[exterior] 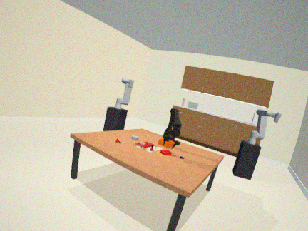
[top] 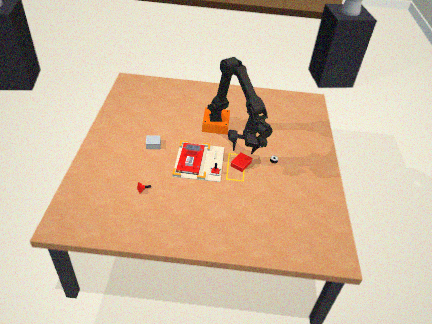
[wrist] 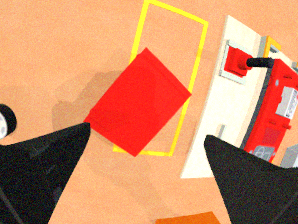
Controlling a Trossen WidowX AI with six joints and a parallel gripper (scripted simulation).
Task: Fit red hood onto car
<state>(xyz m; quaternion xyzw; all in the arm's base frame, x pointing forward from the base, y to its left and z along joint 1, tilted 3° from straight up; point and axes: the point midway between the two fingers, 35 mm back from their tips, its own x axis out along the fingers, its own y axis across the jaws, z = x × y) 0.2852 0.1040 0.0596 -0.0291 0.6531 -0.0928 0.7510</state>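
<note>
Now: the red hood 5 cm below my gripper tip and 1 cm ahead of it. Round my gripper tip: black-and-white part 17 cm to the left, 6 cm below, 1 cm behind.
</note>
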